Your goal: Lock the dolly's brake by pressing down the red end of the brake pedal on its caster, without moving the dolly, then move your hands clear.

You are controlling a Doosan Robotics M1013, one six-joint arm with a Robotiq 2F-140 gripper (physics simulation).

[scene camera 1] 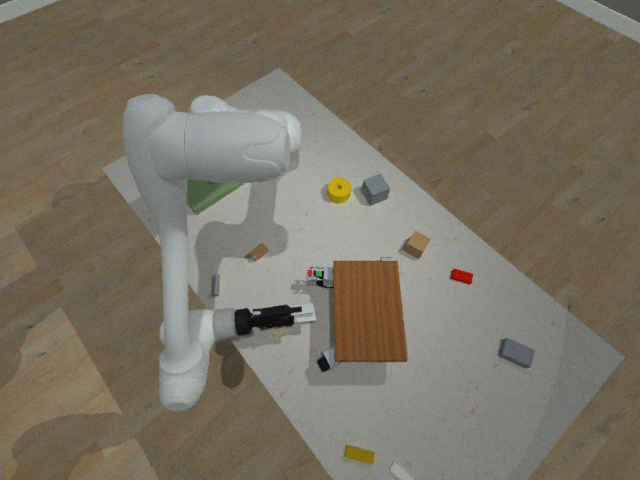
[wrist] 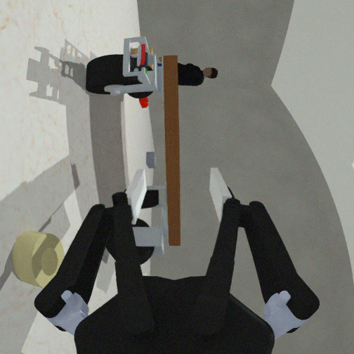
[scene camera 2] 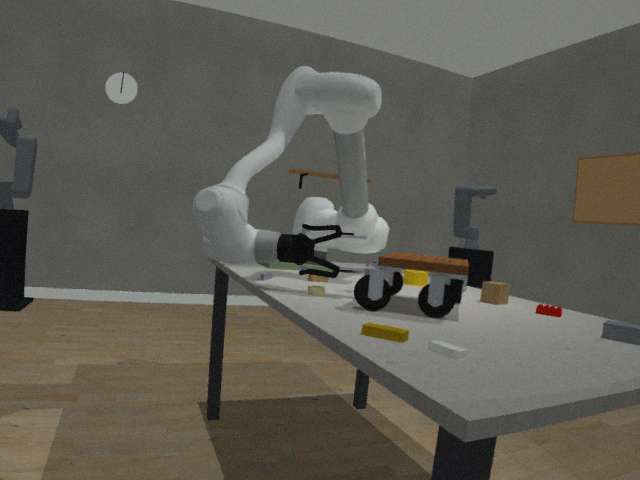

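Pixels of known places: gripper, fingertip midpoint: (scene camera 1: 314,312) (scene camera 2: 366,253); arm's base, origin of the base link: (scene camera 2: 306,262).
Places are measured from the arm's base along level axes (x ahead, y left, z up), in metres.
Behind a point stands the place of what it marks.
The dolly (scene camera 1: 369,310) @[z 0.107, x 0.839, y 0.039 m] (scene camera 2: 423,262) @[z 0.105, x 0.949, y -0.049 m] (wrist: 171,125) stands upright on its casters, its brown wooden deck on top. The brake pedal's red end (scene camera 1: 309,272) @[z 0.072, x 0.624, y -0.021 m] (scene camera 2: 368,261) @[z 0.072, x 0.624, y -0.022 m] (wrist: 143,55) sticks out past the deck's left edge in scene camera 1. Its green part (scene camera 1: 320,273) @[z 0.068, x 0.647, y 0.006 m] (wrist: 146,71) sits nearer the deck. The pedal's tilt is too small to tell. My gripper (scene camera 1: 310,312) @[z 0.102, x 0.743, y -0.090 m] (scene camera 2: 361,253) @[z 0.102, x 0.743, y -0.090 m] (wrist: 177,179) is open and empty. It points sideways at the dolly's pedal side, short of the deck edge and apart from the pedal. In scene camera 2 its fingertips stand one above the other, around deck height.
A pale yellow ring (scene camera 2: 316,290) @[z -0.003, x 0.714, y -0.206 m] (wrist: 25,255) lies on the table (scene camera 1: 439,403) @[z -0.019, x 1.153, y 0.053 m] below my gripper. A small brown block (scene camera 1: 257,252) @[z 0.012, x 0.435, y -0.105 m] and a grey bar (scene camera 1: 216,285) @[z 0.000, x 0.447, y -0.278 m] lie on the arm's side. A yellow cylinder (scene camera 1: 339,197) @[z 0.023, x 0.439, y 0.254 m], a grey cube (scene camera 1: 375,189) @[z 0.054, x 0.507, y 0.364 m] and a tan block (scene camera 1: 416,244) @[z 0.042, x 0.754, y 0.332 m] stand beyond the dolly.
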